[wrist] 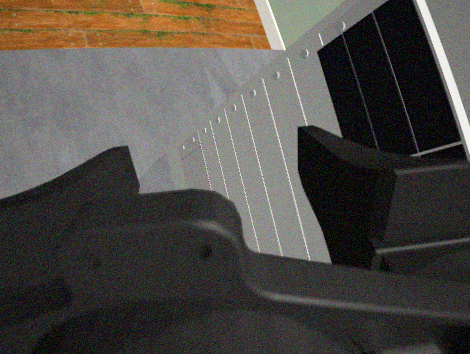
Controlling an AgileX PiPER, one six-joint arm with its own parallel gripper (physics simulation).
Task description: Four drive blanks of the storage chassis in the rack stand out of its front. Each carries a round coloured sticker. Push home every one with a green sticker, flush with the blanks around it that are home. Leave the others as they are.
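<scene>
The storage chassis front shows in the wrist view as a slanting row of long grey drive blanks (pixel 245 145), with thin light seams between them and small round knobs (pixel 277 75) at their upper ends. No green or other coloured sticker shows, and I cannot tell from this view whether any blank stands out. My gripper (pixel 214 157) is open, its black fingers wide apart with the row of blanks seen between them. The right finger covers part of the blanks beside the black bays. The gripper body hides the lower ends of the blanks.
Black bays (pixel 375 75) with thin dividers lie right of the blanks, bounded by a white rail (pixel 444 70). A grey surface (pixel 100 105) spreads at the left. Orange-brown planks (pixel 125 27) show at the upper left, and a pale green surface (pixel 300 15) at the top.
</scene>
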